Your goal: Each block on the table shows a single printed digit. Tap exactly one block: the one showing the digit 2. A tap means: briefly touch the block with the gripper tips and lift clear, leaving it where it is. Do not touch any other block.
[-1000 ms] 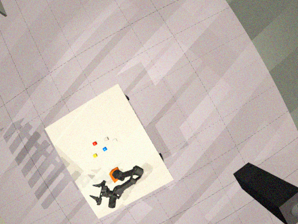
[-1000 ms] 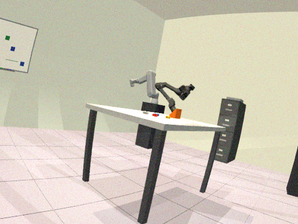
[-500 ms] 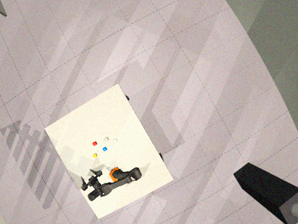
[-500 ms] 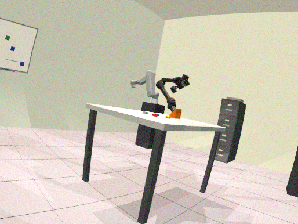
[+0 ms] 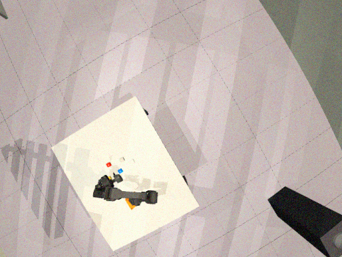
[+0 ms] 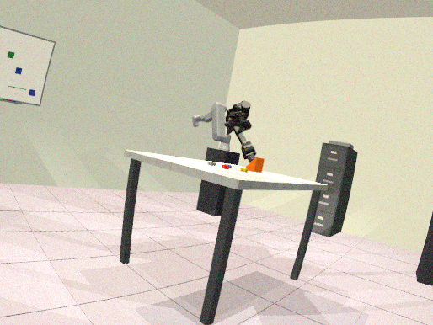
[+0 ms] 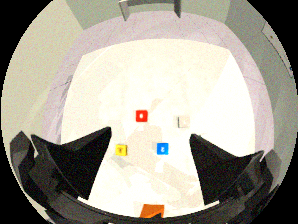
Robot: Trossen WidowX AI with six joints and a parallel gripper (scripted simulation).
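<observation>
The blue block lies 3 cm behind my gripper tip, 1 cm to the right of it and 20 cm below it. Also, from my gripper tip: yellow block (3 cm behind, 11 cm to the left, 20 cm below); red block (7 cm ahead, 4 cm to the left, 20 cm below); pale grey block (4 cm ahead, 8 cm to the right, 20 cm below).
</observation>
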